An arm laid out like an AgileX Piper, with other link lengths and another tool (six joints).
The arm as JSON. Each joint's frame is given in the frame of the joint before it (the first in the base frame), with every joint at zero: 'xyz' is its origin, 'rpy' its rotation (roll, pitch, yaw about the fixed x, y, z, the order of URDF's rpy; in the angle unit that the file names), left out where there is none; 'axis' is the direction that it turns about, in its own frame. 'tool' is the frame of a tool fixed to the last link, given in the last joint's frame.
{
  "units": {
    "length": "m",
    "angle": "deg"
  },
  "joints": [
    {
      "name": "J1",
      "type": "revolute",
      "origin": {
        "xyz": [
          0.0,
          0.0,
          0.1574
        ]
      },
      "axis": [
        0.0,
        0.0,
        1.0
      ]
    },
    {
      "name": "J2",
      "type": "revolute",
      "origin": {
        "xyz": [
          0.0,
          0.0,
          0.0
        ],
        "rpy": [
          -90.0,
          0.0,
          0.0
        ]
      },
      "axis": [
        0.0,
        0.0,
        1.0
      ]
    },
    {
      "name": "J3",
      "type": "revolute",
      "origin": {
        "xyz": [
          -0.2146,
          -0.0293,
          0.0
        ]
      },
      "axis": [
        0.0,
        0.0,
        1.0
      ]
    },
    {
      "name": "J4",
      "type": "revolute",
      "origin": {
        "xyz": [
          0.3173,
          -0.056,
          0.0
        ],
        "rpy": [
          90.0,
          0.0,
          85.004
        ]
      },
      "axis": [
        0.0,
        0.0,
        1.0
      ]
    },
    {
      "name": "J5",
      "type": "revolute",
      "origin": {
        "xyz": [
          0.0,
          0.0,
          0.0
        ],
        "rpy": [
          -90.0,
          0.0,
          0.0
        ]
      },
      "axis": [
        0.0,
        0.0,
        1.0
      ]
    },
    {
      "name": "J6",
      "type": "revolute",
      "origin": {
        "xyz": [
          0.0,
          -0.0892,
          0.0
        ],
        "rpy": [
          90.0,
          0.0,
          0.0
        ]
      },
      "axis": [
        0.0,
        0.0,
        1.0
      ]
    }
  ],
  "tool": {
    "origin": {
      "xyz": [
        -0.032,
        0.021,
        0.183
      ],
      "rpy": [
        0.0,
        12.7,
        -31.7
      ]
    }
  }
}
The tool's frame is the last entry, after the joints.
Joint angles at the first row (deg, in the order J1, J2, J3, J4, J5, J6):
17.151 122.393 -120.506 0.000 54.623 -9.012
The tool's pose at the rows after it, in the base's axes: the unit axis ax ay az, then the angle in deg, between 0 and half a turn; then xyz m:
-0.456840 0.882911 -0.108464 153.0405 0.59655 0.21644 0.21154
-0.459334 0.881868 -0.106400 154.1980 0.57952 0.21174 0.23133
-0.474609 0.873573 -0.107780 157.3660 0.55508 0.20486 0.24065
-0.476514 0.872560 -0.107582 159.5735 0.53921 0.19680 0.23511
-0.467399 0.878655 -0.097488 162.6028 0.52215 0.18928 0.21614
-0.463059 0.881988 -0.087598 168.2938 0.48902 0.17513 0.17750
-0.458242 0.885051 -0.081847 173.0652 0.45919 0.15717 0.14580
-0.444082 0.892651 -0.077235 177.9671 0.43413 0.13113 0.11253
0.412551 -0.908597 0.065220 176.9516 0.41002 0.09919 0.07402
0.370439 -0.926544 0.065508 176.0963 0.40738 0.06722 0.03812
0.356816 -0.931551 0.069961 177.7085 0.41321 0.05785 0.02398
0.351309 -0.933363 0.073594 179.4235 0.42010 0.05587 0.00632
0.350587 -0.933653 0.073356 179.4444 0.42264 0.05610 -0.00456
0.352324 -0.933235 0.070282 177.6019 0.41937 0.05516 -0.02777
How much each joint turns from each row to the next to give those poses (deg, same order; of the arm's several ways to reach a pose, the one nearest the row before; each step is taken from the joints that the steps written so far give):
0.000 -3.958 -1.101 1.364 4.865 0.168
0.000 -2.823 -0.433 0.044 4.458 -0.133
0.000 -2.646 -0.114 -0.132 5.984 -1.745
-0.186 -3.383 4.319 -0.312 1.242 -0.287
-0.182 -3.578 6.621 0.046 0.049 1.349
-0.277 -5.675 11.464 -0.255 -0.052 0.757
-0.884 -4.717 9.411 -0.279 0.057 0.110
-2.045 -3.213 8.020 -0.476 -0.047 0.187
-3.379 -2.082 7.927 0.000 -0.880 1.048
-3.860 -0.437 6.826 -0.582 -5.937 1.614
-1.279 0.000 3.005 -0.155 -4.808 0.363
-0.361 1.149 2.505 0.000 -5.458 0.242
0.000 1.614 0.258 0.000 -1.891 0.112
0.000 3.422 -0.001 -0.211 -1.543 0.053

